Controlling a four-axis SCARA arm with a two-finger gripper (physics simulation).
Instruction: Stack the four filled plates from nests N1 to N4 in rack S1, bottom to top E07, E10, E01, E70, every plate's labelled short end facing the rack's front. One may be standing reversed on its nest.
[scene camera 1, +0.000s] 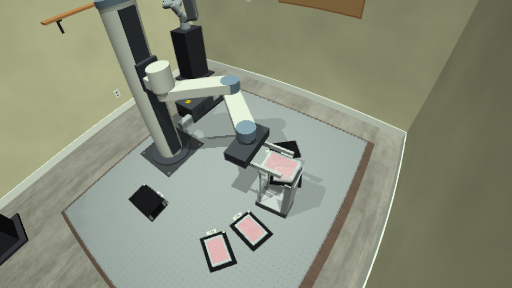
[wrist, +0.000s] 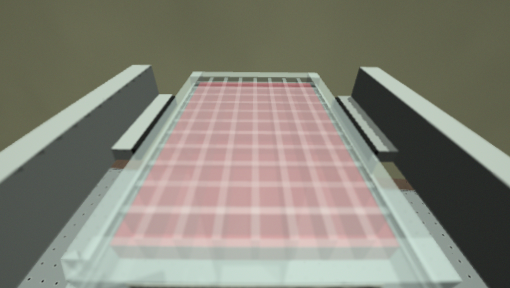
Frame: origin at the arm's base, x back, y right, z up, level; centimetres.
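Where they show: gripper, fingertip midpoint: (scene camera 1: 287, 165) (wrist: 255, 85); arm's base, link origin: (scene camera 1: 171, 150).
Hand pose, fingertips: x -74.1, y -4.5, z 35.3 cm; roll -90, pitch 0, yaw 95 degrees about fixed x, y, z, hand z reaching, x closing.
Things, the pixels of their top centre, and the offset from my fingertips. "spot": a spot on its surface instead. Level surfaces: height alone.
- pink-filled clear plate, top centre: (wrist: 255, 119) (scene camera 1: 281, 163) dy +0.2, dx +2.4, dz -0.5 cm
- rack S1, top centre: (wrist: 249, 196) (scene camera 1: 279, 169) dy +0.0, dx +3.1, dz -4.8 cm
- bare-looking black nest, top centre: (scene camera 1: 284, 148) dy -31.7, dx +16.0, dz -31.8 cm
- black block-like fixture, top centre: (scene camera 1: 144, 198) dy +37.7, dx +54.8, dz -27.0 cm
- perforated table, surface height: dz -34.0 cm
- dark box, surface spot: (scene camera 1: 200, 106) spot: dy -28.4, dx +77.5, dz -25.1 cm
My gripper (scene camera 1: 287, 165) (wrist: 255, 85) is shut on a pink-filled clear plate (scene camera 1: 280, 167) (wrist: 255, 165), gripped by its long sides. The plate is level and high, over or close above rack S1 (scene camera 1: 288, 200) in the scene view; the exact alignment cannot be told. No label on it can be read. Two filled plates, one (scene camera 1: 251, 229) nearer the rack and one (scene camera 1: 218, 249) farther left, lie on black nests in front. A bare-looking black nest (scene camera 1: 288, 148) shows behind the held plate. Another black nest beside the rack is mostly hidden, and its contents cannot be seen.
A black block-like fixture (scene camera 1: 147, 201) stands on the left of the perforated table (scene camera 1: 190, 190). A dark box (scene camera 1: 200, 106) is beside the arm's column (scene camera 1: 137, 75). The rack's upright posts rise near the held plate. A dark pedestal (scene camera 1: 190, 52) stands behind.
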